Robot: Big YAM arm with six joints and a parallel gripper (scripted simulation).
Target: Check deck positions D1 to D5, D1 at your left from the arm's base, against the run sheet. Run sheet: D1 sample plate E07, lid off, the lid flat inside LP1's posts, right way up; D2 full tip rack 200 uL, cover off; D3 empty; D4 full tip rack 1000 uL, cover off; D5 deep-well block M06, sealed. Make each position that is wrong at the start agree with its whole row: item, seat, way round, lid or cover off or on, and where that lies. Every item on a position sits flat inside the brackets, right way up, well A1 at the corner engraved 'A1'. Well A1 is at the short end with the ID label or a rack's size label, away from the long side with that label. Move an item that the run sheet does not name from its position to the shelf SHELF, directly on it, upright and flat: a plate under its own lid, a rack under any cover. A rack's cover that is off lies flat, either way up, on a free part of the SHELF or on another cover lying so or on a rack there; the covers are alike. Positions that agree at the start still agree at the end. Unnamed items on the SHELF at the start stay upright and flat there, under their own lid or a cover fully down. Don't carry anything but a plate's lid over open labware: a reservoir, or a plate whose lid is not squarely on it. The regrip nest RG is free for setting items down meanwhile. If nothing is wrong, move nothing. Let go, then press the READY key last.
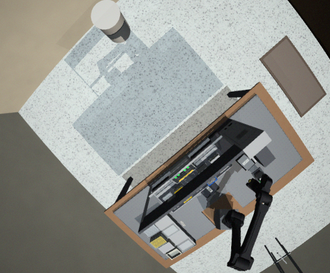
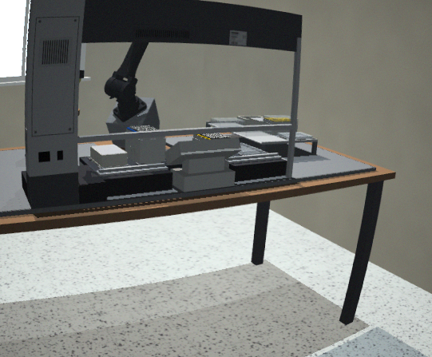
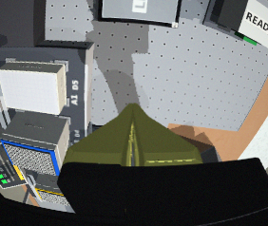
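Now: hand 190 mm past the key box, 30 mm to the left of it and 170 mm above it. Also, from my hand: white deep-well block: 190 mm ahead, 40 mm to the left, 170 mm below; then blue tip rack: 210 mm ahead, 160 mm to the left, 120 mm below; then grey tower: 300 mm ahead, 210 mm to the right, 30 mm above.
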